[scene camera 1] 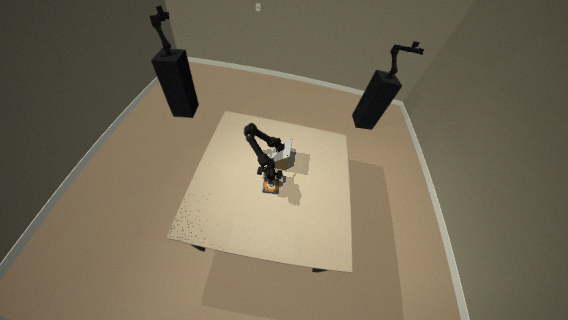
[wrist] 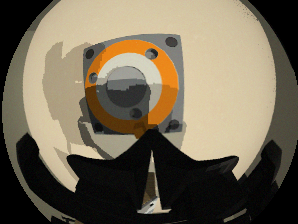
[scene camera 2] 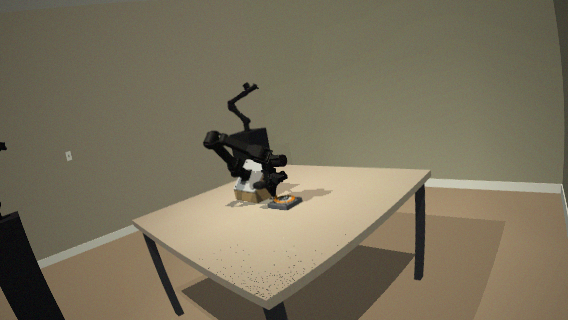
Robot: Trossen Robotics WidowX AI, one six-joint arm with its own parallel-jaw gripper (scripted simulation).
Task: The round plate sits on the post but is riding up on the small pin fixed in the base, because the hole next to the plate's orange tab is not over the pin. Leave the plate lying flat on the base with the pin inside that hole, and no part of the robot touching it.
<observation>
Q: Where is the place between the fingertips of the gripper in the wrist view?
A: At 152,133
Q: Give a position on a grey square base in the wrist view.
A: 171,44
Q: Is the gripper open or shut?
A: Shut.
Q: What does the gripper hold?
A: Nothing.
</observation>
